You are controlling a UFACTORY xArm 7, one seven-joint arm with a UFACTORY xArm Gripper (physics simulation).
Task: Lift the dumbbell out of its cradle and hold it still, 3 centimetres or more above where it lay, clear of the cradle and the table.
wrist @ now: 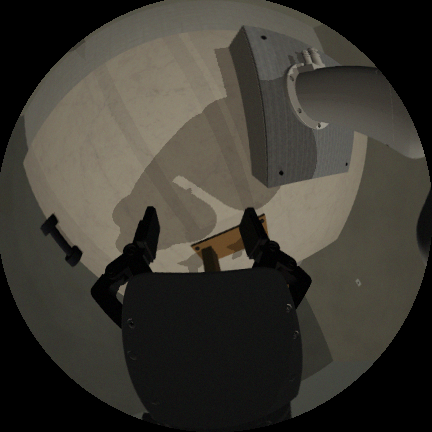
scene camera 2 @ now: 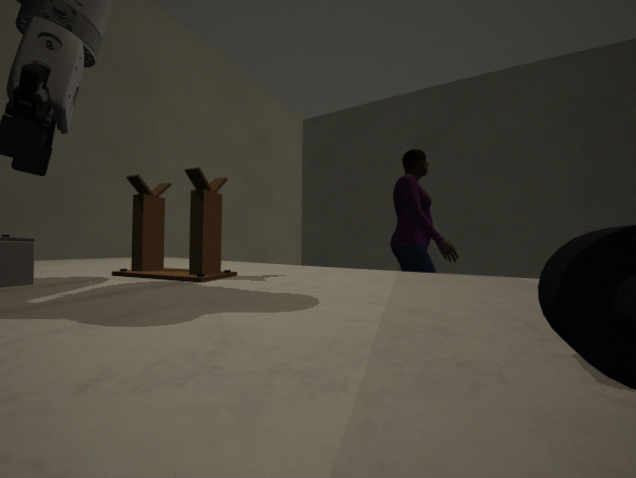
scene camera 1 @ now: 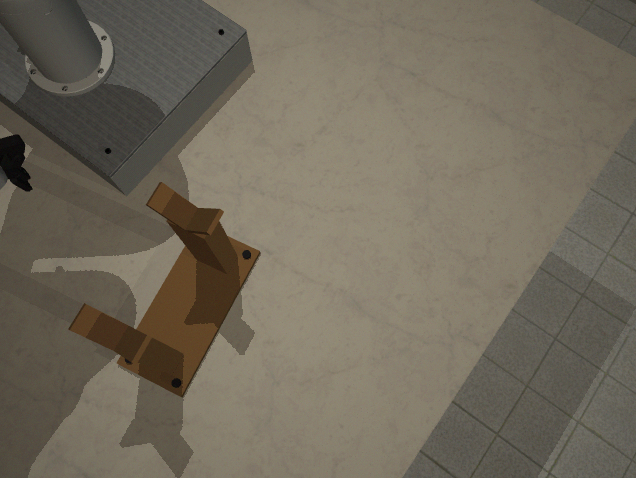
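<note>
The black dumbbell lies far to the left in the wrist view, along the table's edge and well away from the cradle. One of its round ends shows large at the right edge of scene camera 2. It does not show in scene camera 1. The brown wooden cradle stands upright on the table, with both V-shaped rests empty. My gripper is open and empty, raised above the table beside the cradle, far from the dumbbell. Part of it shows at scene camera 1's left edge.
The grey base block carries the arm's foot and stands close to the cradle. A person in a purple top stands beyond the table. Tiled floor shows past the table's edge.
</note>
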